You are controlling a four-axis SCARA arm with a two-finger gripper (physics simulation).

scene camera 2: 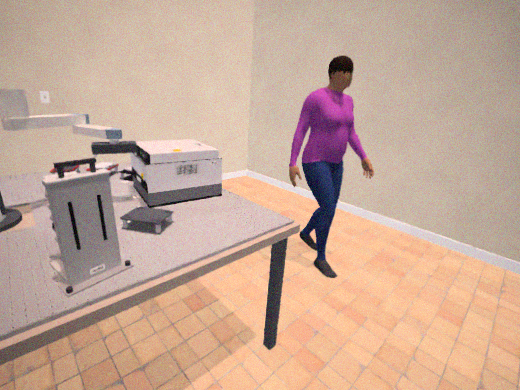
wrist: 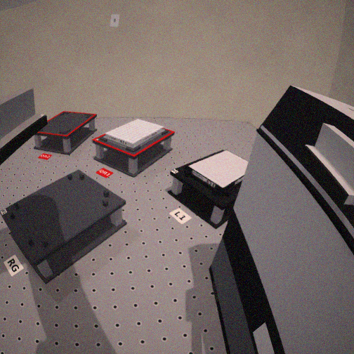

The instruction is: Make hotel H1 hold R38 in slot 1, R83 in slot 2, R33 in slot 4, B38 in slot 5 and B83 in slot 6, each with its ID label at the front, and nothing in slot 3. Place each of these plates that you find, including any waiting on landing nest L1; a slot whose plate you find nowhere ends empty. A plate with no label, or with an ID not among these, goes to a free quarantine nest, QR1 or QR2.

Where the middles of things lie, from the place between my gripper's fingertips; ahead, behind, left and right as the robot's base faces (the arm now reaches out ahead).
Labels:
Right now my hand is 25 cm short of the grey boxy instrument (scene camera 2: 159,177), 15 cm to the left of it and 13 cm above it.

